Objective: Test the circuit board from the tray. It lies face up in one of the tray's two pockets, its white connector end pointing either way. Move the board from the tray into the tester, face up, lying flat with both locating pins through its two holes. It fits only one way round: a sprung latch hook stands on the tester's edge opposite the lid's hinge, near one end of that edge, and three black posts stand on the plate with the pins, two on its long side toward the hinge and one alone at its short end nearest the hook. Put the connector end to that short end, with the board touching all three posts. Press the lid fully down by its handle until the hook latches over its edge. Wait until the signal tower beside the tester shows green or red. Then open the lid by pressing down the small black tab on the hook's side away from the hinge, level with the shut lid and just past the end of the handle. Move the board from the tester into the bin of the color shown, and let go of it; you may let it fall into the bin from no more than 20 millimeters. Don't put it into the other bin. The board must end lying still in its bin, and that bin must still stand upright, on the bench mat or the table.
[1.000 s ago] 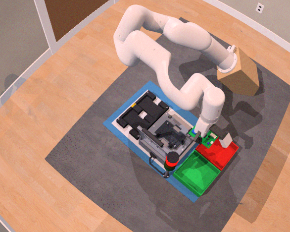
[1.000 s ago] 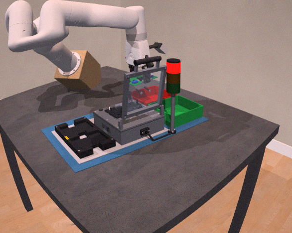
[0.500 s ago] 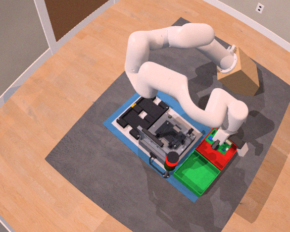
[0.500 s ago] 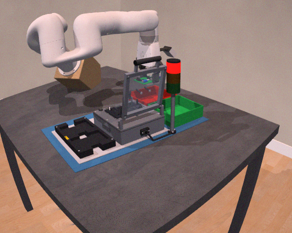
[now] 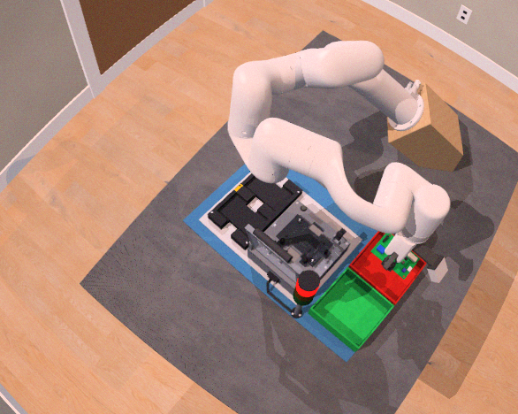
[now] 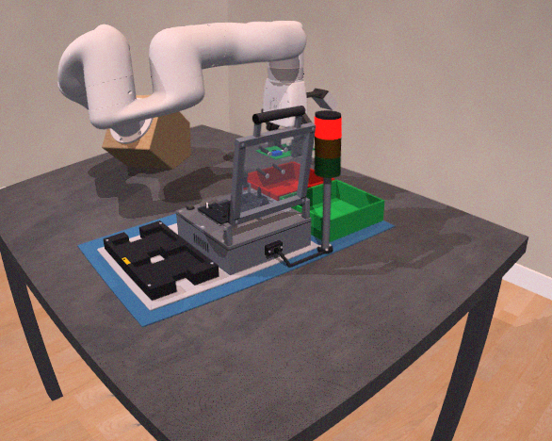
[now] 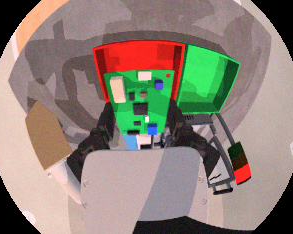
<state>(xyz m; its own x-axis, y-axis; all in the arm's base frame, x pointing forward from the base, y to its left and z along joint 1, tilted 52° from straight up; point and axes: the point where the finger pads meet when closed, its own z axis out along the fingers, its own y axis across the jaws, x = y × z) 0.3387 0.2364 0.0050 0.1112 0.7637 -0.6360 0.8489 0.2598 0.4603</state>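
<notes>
Now: the red bin 110 mm below my hand. From my hand the other things lie so: green circuit board 10 mm below; green bin 150 mm ahead, 110 mm below, 20 mm to the right; black latch hook 150 mm to the right, 30 mm below, 20 mm ahead.
</notes>
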